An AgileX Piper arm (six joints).
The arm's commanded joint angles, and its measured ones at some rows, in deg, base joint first. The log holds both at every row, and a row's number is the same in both.
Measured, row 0:
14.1, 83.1, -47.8, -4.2, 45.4, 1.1
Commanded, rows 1 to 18:
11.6, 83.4, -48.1, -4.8, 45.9, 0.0
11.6, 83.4, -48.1, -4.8, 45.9, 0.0
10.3, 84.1, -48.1, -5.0, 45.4, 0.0
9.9, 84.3, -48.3, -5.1, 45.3, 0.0
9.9, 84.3, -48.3, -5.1, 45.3, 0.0
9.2, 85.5, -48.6, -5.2, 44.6, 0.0
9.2, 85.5, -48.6, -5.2, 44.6, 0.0
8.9, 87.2, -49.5, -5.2, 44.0, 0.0
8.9, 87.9, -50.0, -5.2, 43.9, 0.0
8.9, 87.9, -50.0, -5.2, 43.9, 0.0
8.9, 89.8, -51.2, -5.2, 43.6, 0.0
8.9, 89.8, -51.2, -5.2, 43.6, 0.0
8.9, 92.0, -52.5, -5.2, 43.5, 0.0
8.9, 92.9, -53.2, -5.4, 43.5, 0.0
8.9, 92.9, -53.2, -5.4, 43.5, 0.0
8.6, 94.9, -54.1, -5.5, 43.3, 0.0
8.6, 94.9, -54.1, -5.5, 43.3, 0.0
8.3, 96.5, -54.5, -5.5, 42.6, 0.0
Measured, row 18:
9.1, 94.4, -53.7, -5.1, 43.1, 0.3
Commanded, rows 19 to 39:
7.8, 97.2, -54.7, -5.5, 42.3, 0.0
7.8, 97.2, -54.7, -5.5, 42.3, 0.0
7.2, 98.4, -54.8, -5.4, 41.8, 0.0
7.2, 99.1, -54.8, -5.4, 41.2, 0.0
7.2, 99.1, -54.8, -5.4, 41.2, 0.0
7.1, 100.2, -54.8, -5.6, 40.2, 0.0
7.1, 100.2, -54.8, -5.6, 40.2, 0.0
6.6, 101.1, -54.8, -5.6, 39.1, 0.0
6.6, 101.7, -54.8, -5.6, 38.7, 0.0
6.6, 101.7, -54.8, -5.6, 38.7, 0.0
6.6, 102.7, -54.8, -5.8, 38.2, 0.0
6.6, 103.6, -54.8, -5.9, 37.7, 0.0
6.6, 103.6, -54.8, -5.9, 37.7, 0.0
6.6, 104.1, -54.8, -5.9, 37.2, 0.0
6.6, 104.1, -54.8, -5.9, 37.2, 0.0
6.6, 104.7, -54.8, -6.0, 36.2, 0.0
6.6, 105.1, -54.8, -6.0, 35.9, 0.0
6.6, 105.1, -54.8, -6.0, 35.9, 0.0
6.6, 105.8, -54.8, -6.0, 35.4, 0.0
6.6, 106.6, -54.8, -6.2, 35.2, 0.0
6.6, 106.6, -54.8, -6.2, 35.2, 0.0
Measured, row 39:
6.8, 105.6, -54.5, -5.7, 35.5, 0.3
